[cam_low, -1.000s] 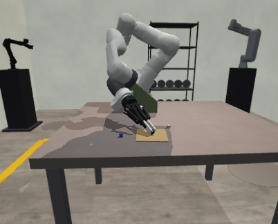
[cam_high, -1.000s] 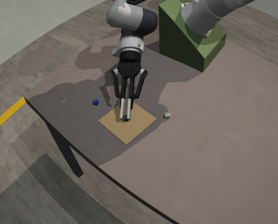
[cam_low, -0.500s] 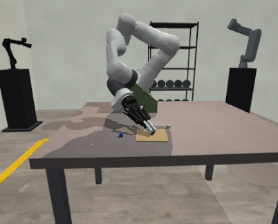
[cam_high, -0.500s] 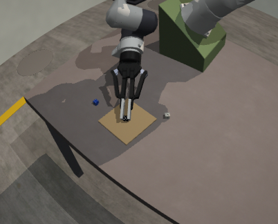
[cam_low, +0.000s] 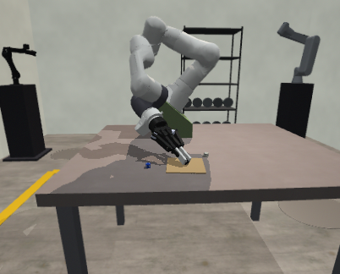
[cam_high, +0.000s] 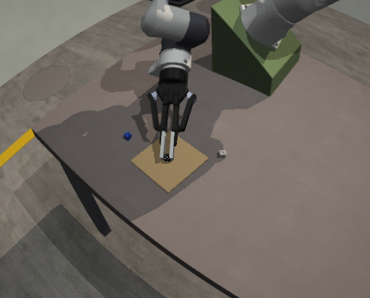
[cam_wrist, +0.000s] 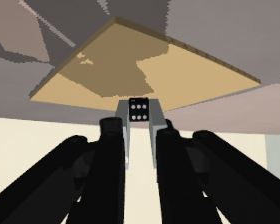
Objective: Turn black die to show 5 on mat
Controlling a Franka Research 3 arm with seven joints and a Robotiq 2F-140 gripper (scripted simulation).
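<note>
The tan mat lies 30 mm below my hand, 10 mm to the left of it and 10 mm ahead of it. Also, from my hand: blue die 130 mm to the right, 30 mm below, 20 mm ahead; then white die 110 mm to the left, 80 mm behind, 30 mm below; then black die 20 mm below, 20 mm ahead, 10 mm to the left.
</note>
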